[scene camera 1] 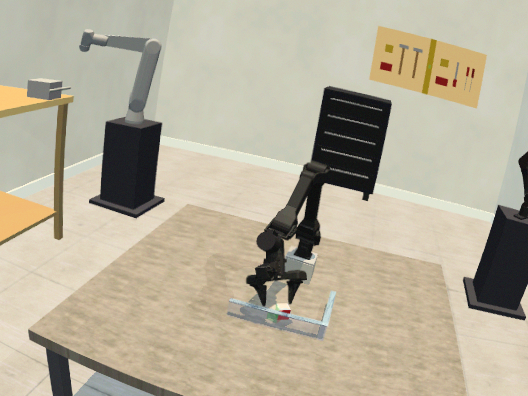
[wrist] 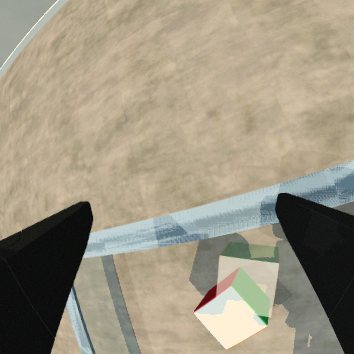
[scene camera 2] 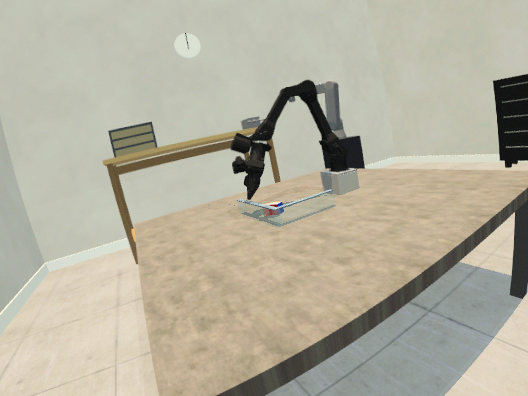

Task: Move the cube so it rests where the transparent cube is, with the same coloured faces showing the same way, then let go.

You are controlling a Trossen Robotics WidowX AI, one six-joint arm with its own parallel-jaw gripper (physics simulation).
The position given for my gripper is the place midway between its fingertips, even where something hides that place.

Note:
My gripper [scene camera 1: 276, 305] is open, with nothing in its grasp. Also in view: a cube [wrist: 227, 316]. Further things: an L-shaped glass frame [wrist: 95, 309] and a transparent cube [wrist: 249, 269].
My gripper also shows in the wrist view [wrist: 185, 206] and in scene camera 2 [scene camera 2: 249, 195].

